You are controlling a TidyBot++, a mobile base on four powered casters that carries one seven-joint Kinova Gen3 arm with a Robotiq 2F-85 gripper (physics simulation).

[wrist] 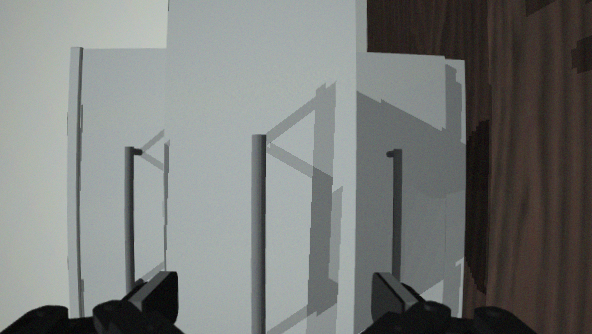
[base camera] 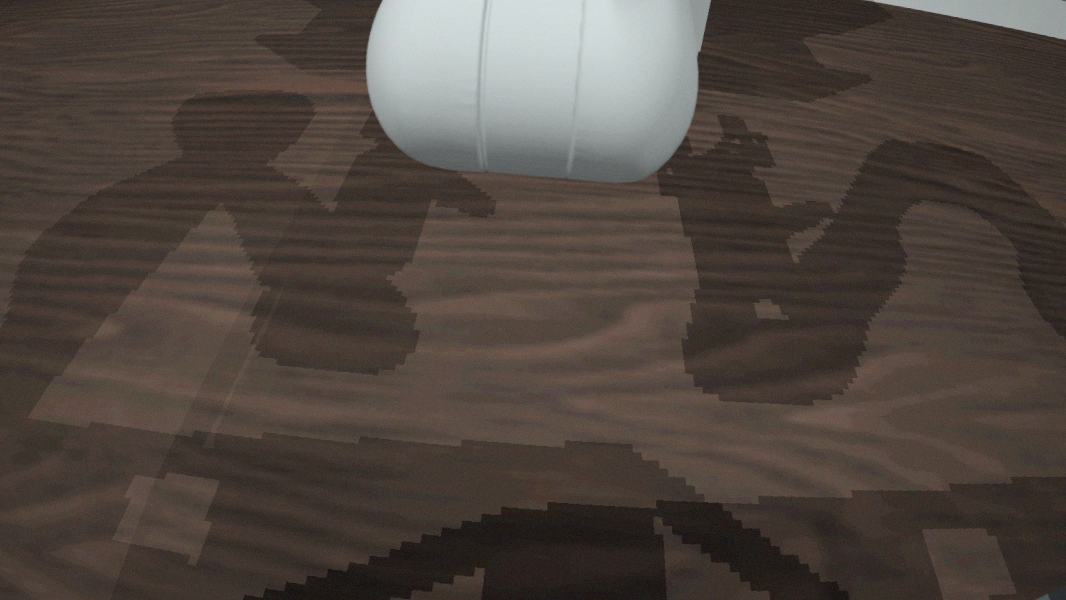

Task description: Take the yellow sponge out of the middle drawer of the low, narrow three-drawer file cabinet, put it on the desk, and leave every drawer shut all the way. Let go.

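Frame: origin at the arm's base, x back, y left, z down, level; millimetres.
Where they show: gripper, fingertip midpoint: (wrist: 275, 294).
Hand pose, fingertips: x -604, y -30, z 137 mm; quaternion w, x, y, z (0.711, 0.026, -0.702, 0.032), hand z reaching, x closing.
Observation:
After its pixels a point has its place.
The file cabinet's white front fills the middle of the wrist view, turned sideways. Its middle drawer front (wrist: 215, 75) {y -166, x -721, z 89 mm} stands out nearer than the fronts on both sides, so this drawer is pulled out. Its grey bar handle (wrist: 258, 225) {y -51, x -692, z 125 mm} runs up and down in the picture. The top drawer front (wrist: 105, 100) {y -184, x -875, z -74 mm} is to the left and the bottom drawer front (wrist: 400, 75) {y -221, x -873, z 295 mm} to the right, both set back. My gripper (wrist: 275, 294) {y -30, x -604, z 137 mm} is open and empty, facing the middle drawer front, with its handle showing between the fingers. The yellow sponge and the desk cannot be made out.
The dark wood floor (base camera: 537, 320) {y -19, x -414, z 396 mm} (wrist: 540, 175) {y -89, x -761, z 396 mm} carries the robot's shadows. A white rounded part of the arm (base camera: 533, 89) {y -3, x -255, z 123 mm} hangs at the top middle of the base view and hides what is behind it. A pale surface (wrist: 30, 175) {y -111, x -1442, z -570 mm} lies left of the cabinet in the wrist view.

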